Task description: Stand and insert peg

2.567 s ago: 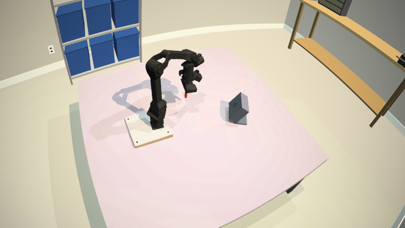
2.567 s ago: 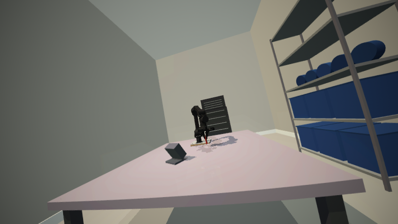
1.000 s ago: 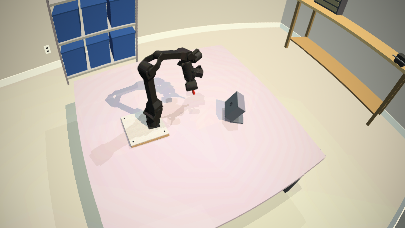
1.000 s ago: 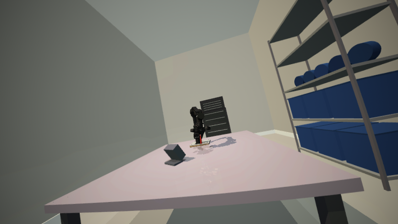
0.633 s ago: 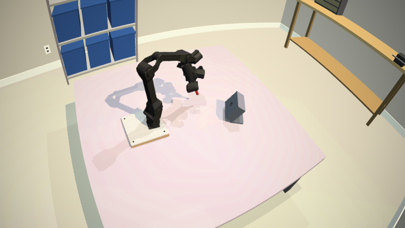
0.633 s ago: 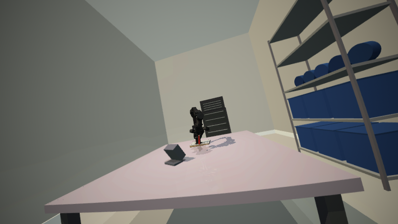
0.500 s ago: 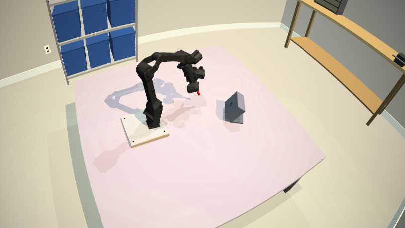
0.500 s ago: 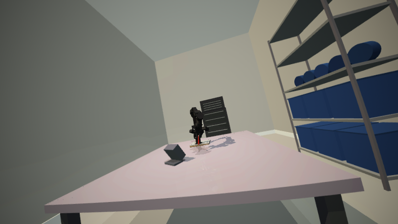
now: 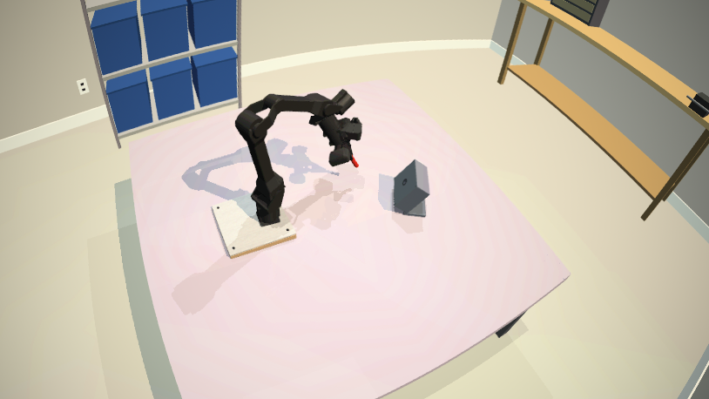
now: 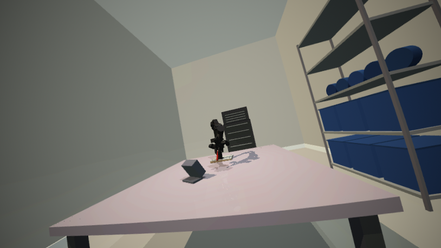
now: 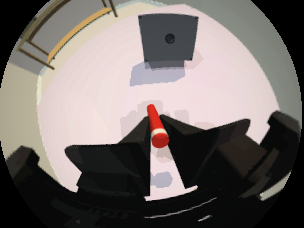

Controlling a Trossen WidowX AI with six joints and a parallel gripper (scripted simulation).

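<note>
My gripper tip is now 15 cm short of the grey sloped panel, 14 cm to the left of it and 4 cm above it. From my gripper tip the other things lie so: red peg 1 cm behind, 1 cm above.
</note>
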